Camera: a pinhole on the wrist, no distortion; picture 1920 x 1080 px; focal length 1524.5 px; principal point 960.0 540.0 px. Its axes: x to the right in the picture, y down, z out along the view. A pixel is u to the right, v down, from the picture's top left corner.
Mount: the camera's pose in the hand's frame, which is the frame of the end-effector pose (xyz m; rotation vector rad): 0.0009 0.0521 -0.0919 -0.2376 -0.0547 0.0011
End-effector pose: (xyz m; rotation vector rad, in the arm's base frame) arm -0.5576 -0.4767 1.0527 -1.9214 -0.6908 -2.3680
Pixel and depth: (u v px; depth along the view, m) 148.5 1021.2 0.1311
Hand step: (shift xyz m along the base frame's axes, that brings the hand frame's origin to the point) 0.0734 -0.1228 -0.0276
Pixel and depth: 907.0 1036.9 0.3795
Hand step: 0.3105 -0.1596 0.0913
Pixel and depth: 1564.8 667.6 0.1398
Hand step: 0.0563 -0.0595 0.0835
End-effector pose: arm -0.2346 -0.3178 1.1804 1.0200 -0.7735 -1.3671
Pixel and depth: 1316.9 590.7 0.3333
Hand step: -0.1494 -0.1009 0.2137
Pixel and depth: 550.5 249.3 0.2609
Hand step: -0.1351 0.0559 0.1356
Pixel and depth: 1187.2 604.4 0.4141
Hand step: -0.2102 -0.0922 0.2690
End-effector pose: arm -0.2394 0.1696 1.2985 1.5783 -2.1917 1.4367
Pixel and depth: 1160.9 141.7 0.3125
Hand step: 0.0513 -0.1822 -0.1454
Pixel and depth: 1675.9 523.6 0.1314
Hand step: -0.0728 -0.0645 -0.0435
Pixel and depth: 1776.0 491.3 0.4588
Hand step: -0.0603 -0.4148 -0.1787
